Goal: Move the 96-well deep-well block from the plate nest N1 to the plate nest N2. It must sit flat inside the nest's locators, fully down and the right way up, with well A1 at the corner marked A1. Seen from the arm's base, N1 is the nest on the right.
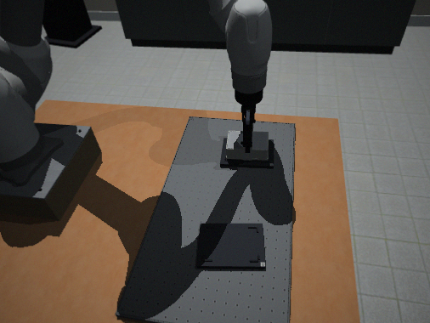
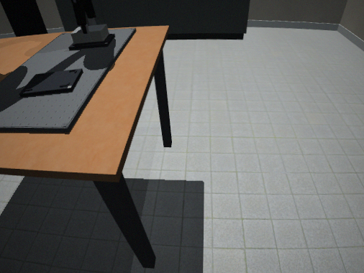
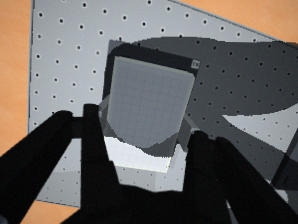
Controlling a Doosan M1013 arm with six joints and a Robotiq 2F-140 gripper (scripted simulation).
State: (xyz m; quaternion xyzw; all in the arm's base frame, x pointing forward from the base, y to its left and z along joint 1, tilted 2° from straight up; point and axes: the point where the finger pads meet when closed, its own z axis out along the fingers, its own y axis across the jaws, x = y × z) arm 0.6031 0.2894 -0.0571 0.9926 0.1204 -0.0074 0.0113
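My gripper is now 1 cm above the deep-well block. Also, from my hand: plate nest 33 cm to the right, 5 cm ahead, 4 cm below.
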